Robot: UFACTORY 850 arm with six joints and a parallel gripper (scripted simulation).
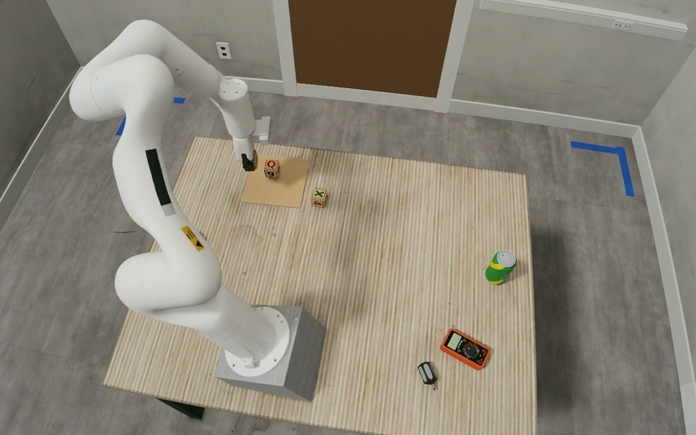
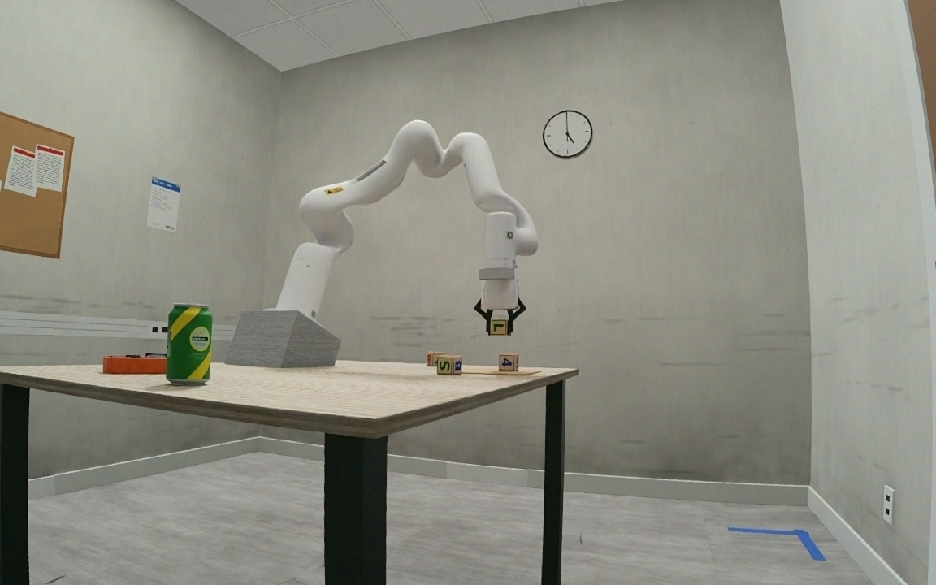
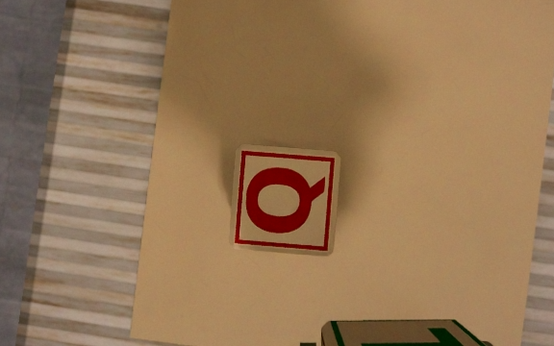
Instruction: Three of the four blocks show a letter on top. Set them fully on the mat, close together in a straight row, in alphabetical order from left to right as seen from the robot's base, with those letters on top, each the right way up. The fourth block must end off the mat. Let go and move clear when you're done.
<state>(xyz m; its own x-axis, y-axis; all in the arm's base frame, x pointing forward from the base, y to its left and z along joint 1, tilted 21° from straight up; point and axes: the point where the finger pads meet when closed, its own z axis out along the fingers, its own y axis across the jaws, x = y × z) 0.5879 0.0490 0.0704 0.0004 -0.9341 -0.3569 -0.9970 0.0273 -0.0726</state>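
My hand is 30 mm short of the Q block, 60 mm to the left of it and 90 mm above it. Also, from my hand: G block right at my hand; tan mat 70 mm to the right, 110 mm below; X block 80 mm behind, 220 mm to the right, 90 mm below.
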